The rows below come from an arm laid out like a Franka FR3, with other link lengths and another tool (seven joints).
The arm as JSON. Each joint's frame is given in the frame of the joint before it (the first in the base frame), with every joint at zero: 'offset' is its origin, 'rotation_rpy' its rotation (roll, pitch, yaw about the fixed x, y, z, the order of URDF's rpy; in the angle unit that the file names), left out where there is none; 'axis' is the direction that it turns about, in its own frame. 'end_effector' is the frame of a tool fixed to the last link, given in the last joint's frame.
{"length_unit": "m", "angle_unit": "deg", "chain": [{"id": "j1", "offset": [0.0, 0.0, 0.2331], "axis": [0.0, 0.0, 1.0]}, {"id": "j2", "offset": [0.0, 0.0, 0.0], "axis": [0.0, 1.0, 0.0]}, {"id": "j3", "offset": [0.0, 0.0, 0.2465], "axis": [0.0, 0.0, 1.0]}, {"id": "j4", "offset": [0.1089, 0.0, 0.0], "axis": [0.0, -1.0, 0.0]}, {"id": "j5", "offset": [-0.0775, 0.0, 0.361], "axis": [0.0, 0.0, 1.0]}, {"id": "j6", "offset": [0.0, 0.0, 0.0], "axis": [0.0, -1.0, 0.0]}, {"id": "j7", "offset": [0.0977, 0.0, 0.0], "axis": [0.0, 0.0, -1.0]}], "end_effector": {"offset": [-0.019, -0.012, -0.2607], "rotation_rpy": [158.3, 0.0, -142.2]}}
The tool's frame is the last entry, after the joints.
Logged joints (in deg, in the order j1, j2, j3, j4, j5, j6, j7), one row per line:
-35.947 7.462 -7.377 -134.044 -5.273 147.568 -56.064
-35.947 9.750 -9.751 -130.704 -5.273 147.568 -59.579
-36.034 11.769 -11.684 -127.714 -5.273 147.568 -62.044
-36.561 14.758 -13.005 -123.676 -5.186 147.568 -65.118
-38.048 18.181 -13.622 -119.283 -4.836 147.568 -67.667
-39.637 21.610 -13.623 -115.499 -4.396 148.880 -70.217
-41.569 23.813 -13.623 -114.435 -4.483 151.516 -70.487
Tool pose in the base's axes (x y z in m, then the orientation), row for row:
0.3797 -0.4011 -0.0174 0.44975 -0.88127 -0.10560 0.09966
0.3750 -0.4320 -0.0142 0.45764 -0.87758 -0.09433 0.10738
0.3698 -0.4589 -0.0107 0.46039 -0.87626 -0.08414 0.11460
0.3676 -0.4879 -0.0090 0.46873 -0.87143 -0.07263 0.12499
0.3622 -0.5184 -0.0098 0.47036 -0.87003 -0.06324 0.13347
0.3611 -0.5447 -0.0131 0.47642 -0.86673 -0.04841 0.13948
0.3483 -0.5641 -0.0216 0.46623 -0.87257 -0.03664 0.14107
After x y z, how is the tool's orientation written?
As a quaternion, x y z w.
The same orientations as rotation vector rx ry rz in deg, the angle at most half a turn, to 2 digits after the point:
76.19 -149.29 -17.89
77.18 -148.00 -15.91
77.32 -147.16 -14.13
78.25 -145.48 -12.13
78.15 -144.55 -10.51
78.89 -143.52 -8.02
77.13 -144.35 -6.06

